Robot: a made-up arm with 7 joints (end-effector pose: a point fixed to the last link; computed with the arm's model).
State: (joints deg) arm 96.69 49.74 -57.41 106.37 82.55 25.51 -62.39
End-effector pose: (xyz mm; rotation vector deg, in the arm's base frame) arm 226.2 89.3 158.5 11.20 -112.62 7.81
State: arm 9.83 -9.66 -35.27 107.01 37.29 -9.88 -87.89
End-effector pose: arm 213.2 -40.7 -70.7 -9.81 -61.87 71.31
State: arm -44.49 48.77 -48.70 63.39 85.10 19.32 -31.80
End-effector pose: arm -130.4 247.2 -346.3 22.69 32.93 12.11
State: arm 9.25 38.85 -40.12 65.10 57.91 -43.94 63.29
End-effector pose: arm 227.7 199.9 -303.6 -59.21 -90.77 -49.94
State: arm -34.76 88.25 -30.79 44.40 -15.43 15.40 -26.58
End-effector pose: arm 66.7 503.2 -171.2 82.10 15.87 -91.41
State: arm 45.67 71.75 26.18 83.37 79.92 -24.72 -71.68
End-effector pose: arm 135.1 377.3 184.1 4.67 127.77 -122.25
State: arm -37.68 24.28 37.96 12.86 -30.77 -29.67 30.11
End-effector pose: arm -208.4 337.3 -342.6 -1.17 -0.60 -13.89
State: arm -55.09 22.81 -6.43 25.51 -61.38 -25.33 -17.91
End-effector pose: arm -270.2 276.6 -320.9 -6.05 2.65 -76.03
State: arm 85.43 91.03 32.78 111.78 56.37 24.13 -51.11
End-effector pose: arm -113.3 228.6 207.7 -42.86 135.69 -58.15
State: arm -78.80 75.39 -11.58 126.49 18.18 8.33 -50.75
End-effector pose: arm -13.6 162.1 -206.3 19.88 -42.12 -42.50
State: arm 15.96 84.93 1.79 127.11 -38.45 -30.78 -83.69
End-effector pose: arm 193.9 172.3 57.2 -35.17 129.35 28.80
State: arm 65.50 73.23 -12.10 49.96 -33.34 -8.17 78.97
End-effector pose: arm 211.0 460.7 112.5 37.47 -29.73 -55.45
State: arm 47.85 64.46 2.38 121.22 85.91 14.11 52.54
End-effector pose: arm 163.1 190.2 144.6 -58.32 -109.68 -90.25
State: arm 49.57 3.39 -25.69 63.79 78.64 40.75 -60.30
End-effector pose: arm 378.7 39.7 -53.3 -10.98 -41.32 21.30
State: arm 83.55 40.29 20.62 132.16 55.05 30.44 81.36
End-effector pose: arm 4.0 192.8 176.6 -3.07 112.31 132.60
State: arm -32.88 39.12 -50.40 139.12 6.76 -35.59 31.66
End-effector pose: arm 39.2 28.9 -134.2 -89.35 -102.85 -53.36
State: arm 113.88 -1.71 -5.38 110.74 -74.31 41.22 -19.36
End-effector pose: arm 9.6 93.7 262.5 -71.94 123.63 -84.19
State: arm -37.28 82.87 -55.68 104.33 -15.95 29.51 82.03
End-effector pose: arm -22.5 235.9 -258.2 -49.19 72.67 -75.97
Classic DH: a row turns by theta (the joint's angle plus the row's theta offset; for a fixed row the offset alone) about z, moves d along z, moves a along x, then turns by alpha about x. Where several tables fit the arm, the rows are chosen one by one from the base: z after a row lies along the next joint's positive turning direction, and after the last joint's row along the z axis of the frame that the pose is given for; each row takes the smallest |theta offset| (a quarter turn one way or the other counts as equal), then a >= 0, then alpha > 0; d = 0 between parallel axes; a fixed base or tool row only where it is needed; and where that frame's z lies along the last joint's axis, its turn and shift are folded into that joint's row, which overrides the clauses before.
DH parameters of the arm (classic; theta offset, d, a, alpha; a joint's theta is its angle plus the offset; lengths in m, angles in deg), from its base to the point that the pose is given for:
base (fixed): 0 0 0 90
joint 1: 90 -0.1194 0 90
joint 2: 90 0 0 90
joint 3: 90 -0.2056 0 90
joint 4: 0 0 0 -90
joint 5: 0 -0.2536 0 -90
joint 6: -90 0 0 90
joint 7: 90 0 0 90
tool (fixed): -90 0 0 0

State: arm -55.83 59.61 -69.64 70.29 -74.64 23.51 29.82
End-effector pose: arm -234.9 257.3 -259.9 -29.26 46.90 -148.22
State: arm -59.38 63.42 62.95 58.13 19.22 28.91 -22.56
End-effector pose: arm 66.8 508.8 -74.3 89.35 -18.30 18.21
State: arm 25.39 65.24 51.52 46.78 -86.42 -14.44 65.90
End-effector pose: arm 115.7 524.4 24.5 47.82 -0.59 -33.53
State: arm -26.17 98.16 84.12 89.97 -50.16 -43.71 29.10
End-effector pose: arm 146.3 287.2 238.9 124.50 -28.06 -112.47
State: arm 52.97 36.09 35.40 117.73 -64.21 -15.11 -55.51
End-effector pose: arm 105.6 276.1 149.6 -102.18 72.09 -33.80
